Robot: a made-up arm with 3 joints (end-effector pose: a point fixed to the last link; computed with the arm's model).
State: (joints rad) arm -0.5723 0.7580 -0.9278
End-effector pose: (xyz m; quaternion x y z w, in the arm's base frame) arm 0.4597 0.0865 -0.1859 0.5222 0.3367 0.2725 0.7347
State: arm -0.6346 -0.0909 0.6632
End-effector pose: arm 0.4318 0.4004 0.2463 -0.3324 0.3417 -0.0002 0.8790
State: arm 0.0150 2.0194 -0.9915
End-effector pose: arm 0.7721 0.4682 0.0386 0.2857 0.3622 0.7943 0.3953
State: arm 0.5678 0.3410 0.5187
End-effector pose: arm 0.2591 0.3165 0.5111 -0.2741 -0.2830 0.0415 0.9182
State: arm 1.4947 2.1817 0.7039
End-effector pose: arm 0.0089 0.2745 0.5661 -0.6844 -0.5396 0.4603 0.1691
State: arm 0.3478 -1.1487 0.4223
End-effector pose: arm 0.3026 0.4139 0.4699 -0.0591 -0.0097 -0.5832 0.8101
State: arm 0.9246 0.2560 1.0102
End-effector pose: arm 0.1599 0.4964 0.5025 -0.4351 -0.3987 -0.1925 0.7840
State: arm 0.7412 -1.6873 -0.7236
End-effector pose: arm 0.2223 0.4577 0.1460 0.4239 -0.5079 -0.5376 0.5228
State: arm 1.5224 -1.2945 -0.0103
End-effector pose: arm 0.0673 0.3899 0.3469 0.4181 -0.5532 -0.4335 0.5756
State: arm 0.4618 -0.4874 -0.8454
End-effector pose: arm 0.3138 0.0908 0.1433 0.4009 -0.3437 -0.0552 0.8474
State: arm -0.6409 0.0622 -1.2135
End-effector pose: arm 0.2076 0.0402 -0.1656 0.5715 0.2142 -0.0502 0.7906
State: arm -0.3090 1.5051 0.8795
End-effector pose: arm 0.3750 0.3045 0.3422 -0.2453 -0.1366 0.6052 0.7449
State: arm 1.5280 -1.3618 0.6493
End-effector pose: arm -0.0014 0.4398 0.5702 0.2862 -0.3221 -0.6163 0.6591
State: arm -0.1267 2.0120 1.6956
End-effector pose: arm 0.1462 0.2110 0.2420 -0.4302 -0.5427 0.5119 0.5082
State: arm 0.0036 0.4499 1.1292
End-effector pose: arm 0.3218 0.5142 0.3776 -0.5225 -0.0603 0.0897 0.8458
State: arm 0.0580 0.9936 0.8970
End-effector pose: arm 0.3095 0.3716 0.4147 -0.4051 -0.1836 0.3464 0.8259
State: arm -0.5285 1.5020 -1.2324
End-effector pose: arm 0.5277 0.3154 -0.3237 0.6063 0.4630 0.4949 0.4162
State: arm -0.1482 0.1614 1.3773
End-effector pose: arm 0.3857 0.6191 0.2936 -0.6264 0.0777 -0.0101 0.7756
